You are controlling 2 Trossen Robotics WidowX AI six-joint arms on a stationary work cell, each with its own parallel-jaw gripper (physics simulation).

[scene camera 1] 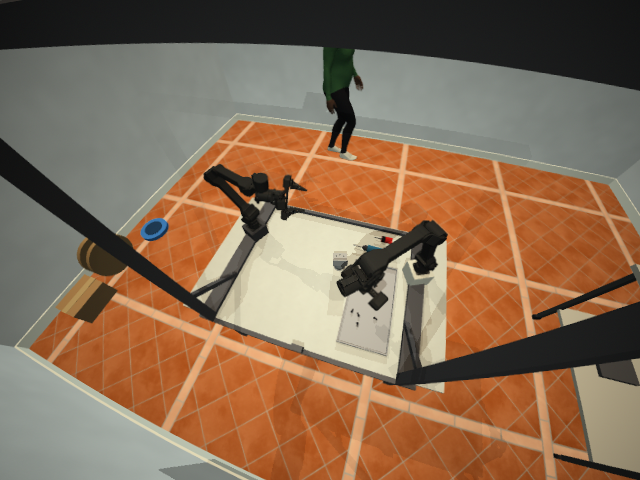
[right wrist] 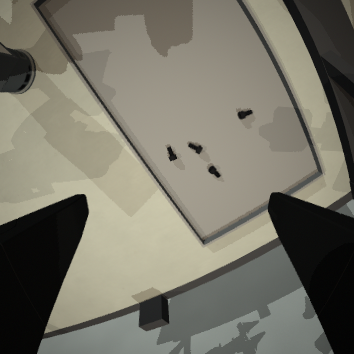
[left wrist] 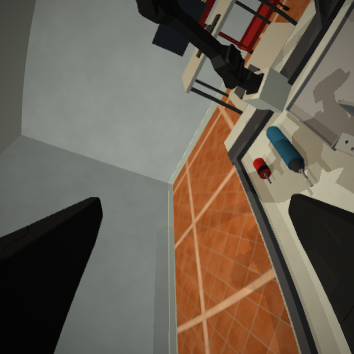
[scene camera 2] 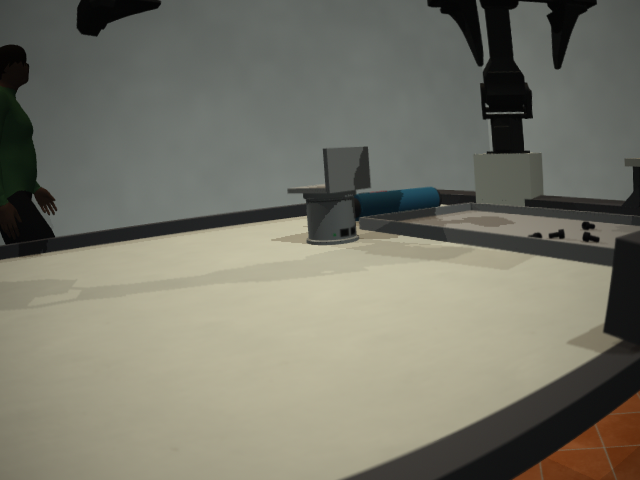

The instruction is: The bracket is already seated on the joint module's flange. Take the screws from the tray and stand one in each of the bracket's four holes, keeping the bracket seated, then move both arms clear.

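Frame: origin at the left arm's base, x ahead, y left, z up, level; metres.
Where they show: left gripper, fingertip midpoint: (scene camera 1: 306, 200) (left wrist: 196, 205); right gripper, fingertip midpoint: (scene camera 1: 361, 294) (right wrist: 179, 202) (scene camera 2: 520, 67); left arm's base, origin of the base link: (scene camera 1: 253, 225); right arm's base, origin of the base link: (scene camera 1: 420, 268) (left wrist: 254, 84) (scene camera 2: 508, 153).
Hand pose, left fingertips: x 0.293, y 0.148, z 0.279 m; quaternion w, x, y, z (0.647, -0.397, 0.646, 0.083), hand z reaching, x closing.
Observation:
Each offset is from my left fingertips to the top centre of the thing. "*": to the spot under its first point.
The grey L-shaped bracket (scene camera 1: 339, 255) (scene camera 2: 346, 167) (left wrist: 346, 143) sits on top of the joint module (scene camera 1: 339, 264) (scene camera 2: 330, 219), one plate flat and one upright. Holes show in its visible part in the left wrist view, with no screws standing in them. Several black screws {0.452 m ahead, 0.164 m right, 0.335 m down} (scene camera 1: 357, 324) {0.428 m ahead, 0.127 m right, 0.335 m down} (scene camera 2: 557, 234) (right wrist: 195, 147) lie on their sides in the grey tray {0.432 m ahead, 0.046 m right, 0.334 m down} (scene camera 1: 372, 335) (scene camera 2: 413, 232) (right wrist: 150, 90). My right gripper (scene camera 2: 519, 66) (right wrist: 179, 202) is open and empty, high above the tray area. My left gripper (scene camera 1: 302, 198) (left wrist: 196, 205) is open and empty by the table's back left corner, away from the bracket.
A blue screwdriver-like tool {* 0.270 m ahead, 0.185 m left, 0.310 m down} (scene camera 1: 371, 248) (scene camera 2: 398, 201) (left wrist: 285, 149) and a smaller red tool {0.277 m ahead, 0.293 m left, 0.316 m down} (scene camera 1: 386, 239) (left wrist: 261, 168) lie behind the tray. A dark block {0.330 m ahead, 0.417 m right, 0.292 m down} (scene camera 2: 626, 289) (right wrist: 153, 312) is at the table edge. A person in green (scene camera 1: 339, 72) (scene camera 2: 15, 139) stands beyond the table.

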